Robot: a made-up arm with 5 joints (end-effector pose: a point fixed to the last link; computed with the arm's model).
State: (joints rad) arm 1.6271 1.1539 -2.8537 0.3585 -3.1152
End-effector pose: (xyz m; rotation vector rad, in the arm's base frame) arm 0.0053 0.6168 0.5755 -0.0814 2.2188 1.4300
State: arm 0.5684 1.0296 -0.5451 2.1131 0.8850
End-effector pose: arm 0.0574 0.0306 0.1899 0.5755 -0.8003 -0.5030
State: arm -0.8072 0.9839 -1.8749 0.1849 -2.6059
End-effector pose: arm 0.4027 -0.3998 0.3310 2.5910 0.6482 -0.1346
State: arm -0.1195 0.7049 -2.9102 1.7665 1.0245
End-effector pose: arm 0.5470 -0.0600 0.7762 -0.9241 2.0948 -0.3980
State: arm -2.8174 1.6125 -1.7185 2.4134 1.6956
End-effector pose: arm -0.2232 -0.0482 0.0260 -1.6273 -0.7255 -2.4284
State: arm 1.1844 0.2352 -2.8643 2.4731 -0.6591
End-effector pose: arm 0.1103 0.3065 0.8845 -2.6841 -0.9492 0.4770
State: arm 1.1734 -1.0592 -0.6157 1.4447 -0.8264
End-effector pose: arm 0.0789 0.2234 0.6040 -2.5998 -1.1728 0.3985
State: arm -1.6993 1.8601 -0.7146 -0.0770 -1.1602
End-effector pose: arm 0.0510 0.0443 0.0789 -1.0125 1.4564 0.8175
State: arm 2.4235 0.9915 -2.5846 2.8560 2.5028
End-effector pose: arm -0.3624 0.3812 0.4840 -2.1656 1.1579 -1.5144
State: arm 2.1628 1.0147 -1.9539 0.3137 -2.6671
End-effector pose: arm -0.2912 0.4882 0.3336 -0.5547 2.8350 0.5927
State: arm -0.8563 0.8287 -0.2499 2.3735 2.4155
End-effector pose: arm 0.0155 -0.0279 0.2829 0.0812 -0.5596 -0.3368
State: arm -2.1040 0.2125 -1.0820 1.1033 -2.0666
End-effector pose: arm -0.1779 -0.3412 0.4104 -2.0229 1.4160 0.2067
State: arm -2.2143 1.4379 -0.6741 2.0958 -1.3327
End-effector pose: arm 0.0255 -0.0230 0.1751 0.2508 0.0083 0.7568
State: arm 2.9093 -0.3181 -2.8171 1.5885 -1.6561
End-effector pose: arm 0.0168 -0.0080 0.9886 0.3006 -2.0386 -0.3626
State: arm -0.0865 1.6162 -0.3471 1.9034 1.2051
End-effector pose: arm -0.0913 0.0081 0.2719 0.0942 -0.4252 -0.8128
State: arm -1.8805 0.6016 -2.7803 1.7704 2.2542
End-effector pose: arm -0.1587 -0.4561 0.7751 2.4815 1.1559 -1.0536
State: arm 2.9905 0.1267 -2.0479 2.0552 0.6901
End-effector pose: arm -0.4334 0.0763 0.7257 2.6104 1.5753 -0.5388
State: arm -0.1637 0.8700 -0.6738 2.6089 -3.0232
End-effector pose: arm 0.1765 -0.0336 0.2412 0.2104 -0.4250 1.2018
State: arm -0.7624 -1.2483 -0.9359 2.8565 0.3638
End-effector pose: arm 0.0983 -0.0488 0.6473 -0.9808 2.7118 0.7405
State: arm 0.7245 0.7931 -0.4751 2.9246 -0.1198
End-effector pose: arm 0.0726 0.0863 0.2835 -0.1204 -0.4685 -1.2934
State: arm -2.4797 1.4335 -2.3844 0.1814 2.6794
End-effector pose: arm -0.4724 -0.3397 0.2611 2.6027 -0.3390 -1.3061
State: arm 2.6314 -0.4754 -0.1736 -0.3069 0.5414
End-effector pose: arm -0.2125 0.1323 0.4584 -1.7217 -1.0252 1.1472
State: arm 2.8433 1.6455 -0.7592 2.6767 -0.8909
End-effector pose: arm 0.0062 -0.0152 0.1858 0.1461 -0.7608 0.0854
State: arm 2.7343 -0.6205 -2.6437 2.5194 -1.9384
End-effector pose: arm 0.1041 -0.0388 0.9169 0.4590 -2.8690 -0.2863
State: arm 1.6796 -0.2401 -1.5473 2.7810 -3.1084
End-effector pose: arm 0.0070 0.3066 0.6938 -0.8262 2.2738 -1.5735
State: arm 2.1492 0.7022 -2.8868 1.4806 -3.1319
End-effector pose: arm -0.2344 0.4359 0.7663 -1.0166 2.4615 0.8480
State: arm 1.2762 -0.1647 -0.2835 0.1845 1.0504
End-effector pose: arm 0.1133 0.2919 0.3655 -2.1805 1.1282 0.3163
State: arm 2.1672 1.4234 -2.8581 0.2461 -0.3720
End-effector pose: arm -0.3607 0.5247 0.4531 -1.3438 -1.4480 0.3465
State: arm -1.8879 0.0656 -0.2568 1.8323 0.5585
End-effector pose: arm -0.0167 -0.1223 0.2556 0.8744 2.1121 1.7066
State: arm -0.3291 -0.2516 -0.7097 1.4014 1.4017
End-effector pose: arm 0.3428 -0.1175 0.4265 0.3493 -3.1146 0.0673
